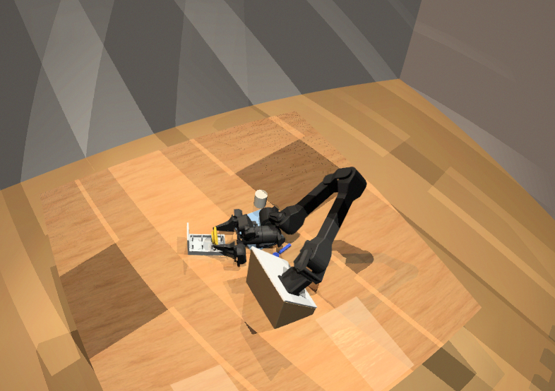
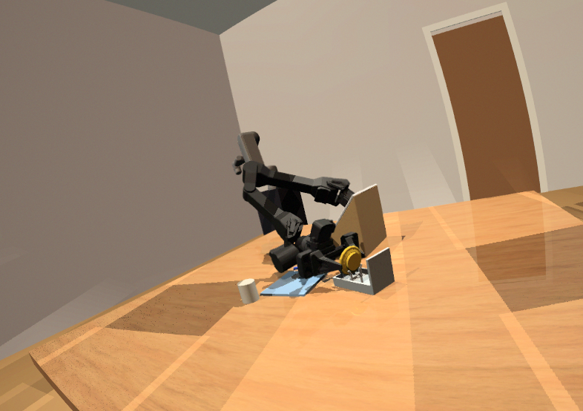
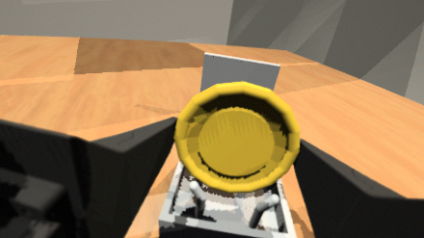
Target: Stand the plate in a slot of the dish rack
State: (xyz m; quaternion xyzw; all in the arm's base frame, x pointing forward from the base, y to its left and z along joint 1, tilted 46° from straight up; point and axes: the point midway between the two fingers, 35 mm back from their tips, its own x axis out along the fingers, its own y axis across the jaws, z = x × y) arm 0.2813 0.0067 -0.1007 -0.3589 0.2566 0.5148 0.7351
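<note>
Right now my gripper tip is 10 mm to the left of the yellow plate. The rest, counted from my gripper tip: grey dish rack 10 mm ahead, 20 mm to the left, 30 mm below; pale blue mat 20 mm ahead, 170 mm to the right, 50 mm below; blue spoon 90 mm behind, 200 mm to the right, 50 mm below.
</note>
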